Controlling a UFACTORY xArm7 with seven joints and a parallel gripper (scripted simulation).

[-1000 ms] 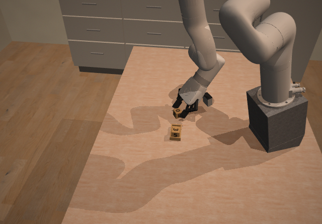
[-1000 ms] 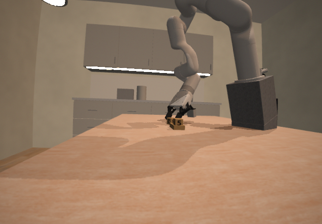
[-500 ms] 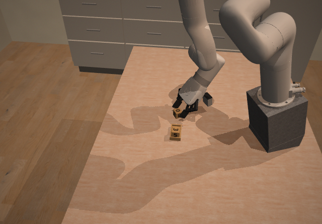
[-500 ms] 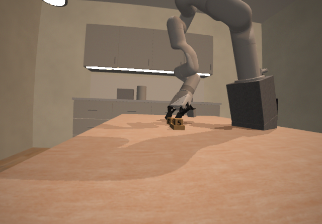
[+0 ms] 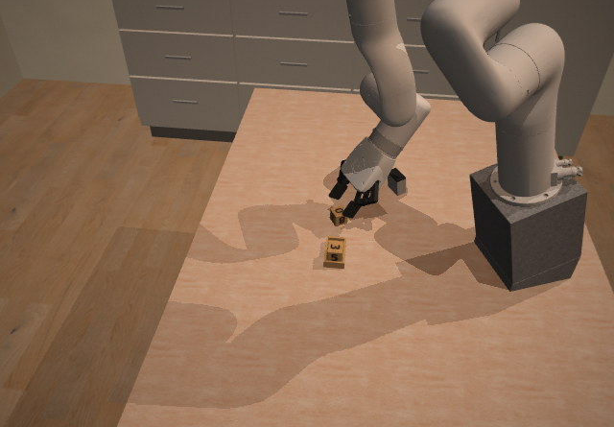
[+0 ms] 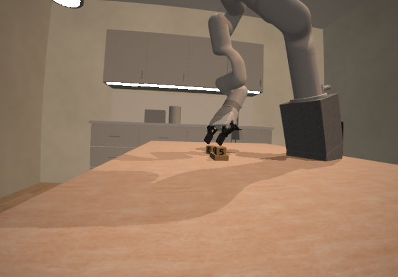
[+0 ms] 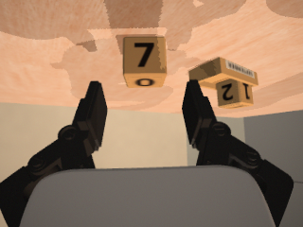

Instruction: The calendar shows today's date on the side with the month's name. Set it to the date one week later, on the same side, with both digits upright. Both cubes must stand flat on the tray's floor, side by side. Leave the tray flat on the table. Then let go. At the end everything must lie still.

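Right now my hand is 1 cm short of the wooden cube, 1 cm to the right of it and 4 cm above it.
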